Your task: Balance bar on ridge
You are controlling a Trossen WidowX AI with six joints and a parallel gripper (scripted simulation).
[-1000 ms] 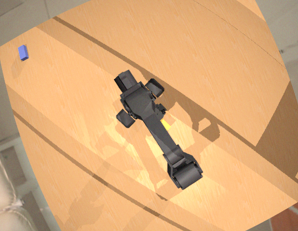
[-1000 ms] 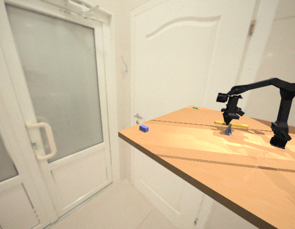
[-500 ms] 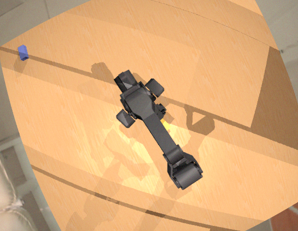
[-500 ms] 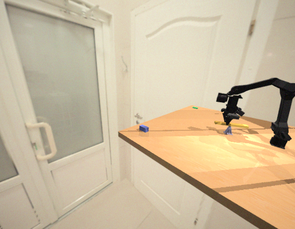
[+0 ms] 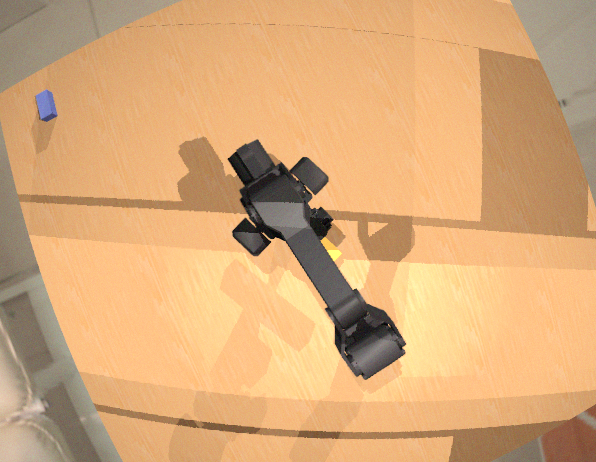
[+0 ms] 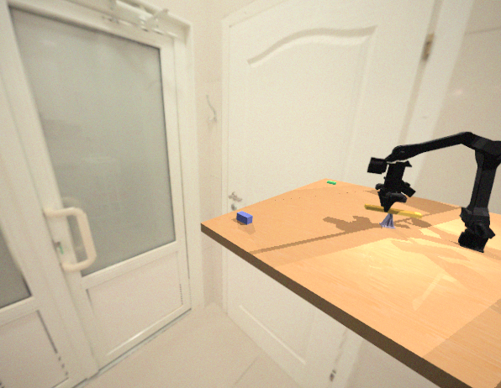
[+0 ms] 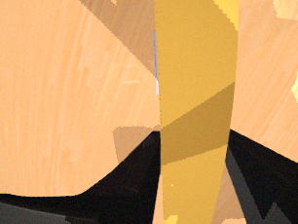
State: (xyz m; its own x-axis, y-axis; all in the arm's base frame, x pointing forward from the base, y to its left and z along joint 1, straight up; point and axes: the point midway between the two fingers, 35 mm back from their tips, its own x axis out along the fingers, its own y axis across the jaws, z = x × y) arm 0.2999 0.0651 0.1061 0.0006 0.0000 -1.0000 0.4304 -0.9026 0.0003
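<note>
Now: the pale violet ridge block 3 cm behind my gripper tip, 1 cm to the right of it and 1 cm below it. Also, from my gripper tip: blue block 44 cm ahead, 43 cm to the left, 6 cm below; then small green block 57 cm to the right, 44 cm ahead, 6 cm below; then yellow bar 3 cm behind, 1 cm to the right.
</note>
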